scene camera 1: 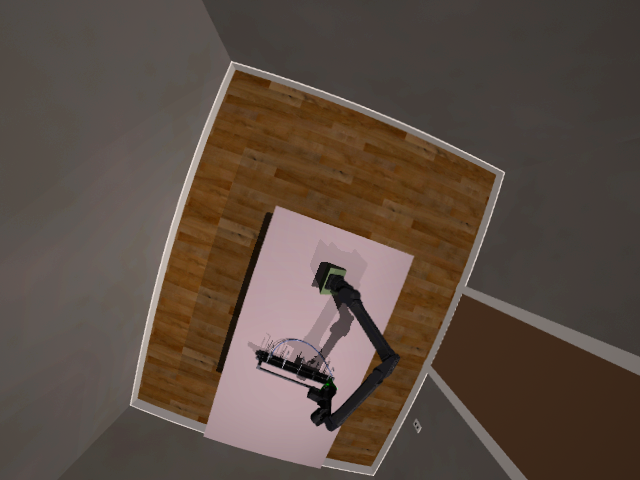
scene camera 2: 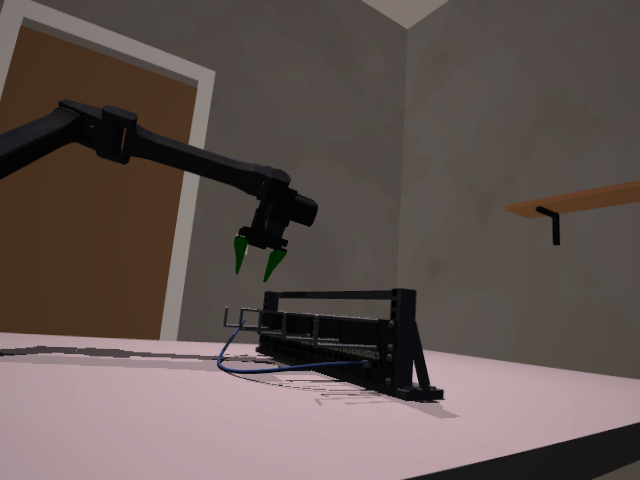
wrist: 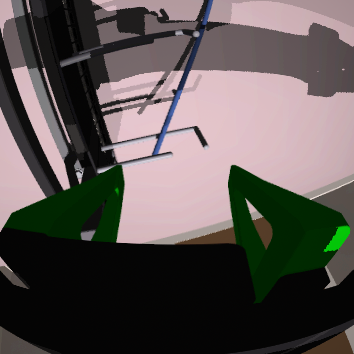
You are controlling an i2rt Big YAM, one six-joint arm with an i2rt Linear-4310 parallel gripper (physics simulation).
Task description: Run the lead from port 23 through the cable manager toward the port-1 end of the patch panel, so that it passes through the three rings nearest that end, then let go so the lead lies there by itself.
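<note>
The blue lead (scene camera 1: 295, 339) (scene camera 2: 258, 370) (wrist: 172, 110) runs from the near end of the patch panel (scene camera 1: 289, 364) (scene camera 2: 405, 335) in a wide bow in front of it, back to the far-end ring (scene camera 2: 240, 317) (wrist: 187, 130). In the wrist view it crosses one bar of that ring and stops at a second bar (wrist: 145, 160). It also crosses the tip of another ring (wrist: 125, 44). Whether it lies inside these rings I cannot tell. My gripper (scene camera 1: 329, 383) (scene camera 2: 251, 277) (wrist: 175, 173) is open and empty, above the far-end rings and apart from the lead.
A black top bar (scene camera 2: 336, 295) spans the panel frame close to my fingers. More ring bars (scene camera 2: 315, 330) stick out along the panel front. The pink table (scene camera 1: 268, 428) (scene camera 2: 155, 428) carries the frame and my arm's base (scene camera 1: 330, 281). A wall shelf (scene camera 2: 578, 198) is at the right.
</note>
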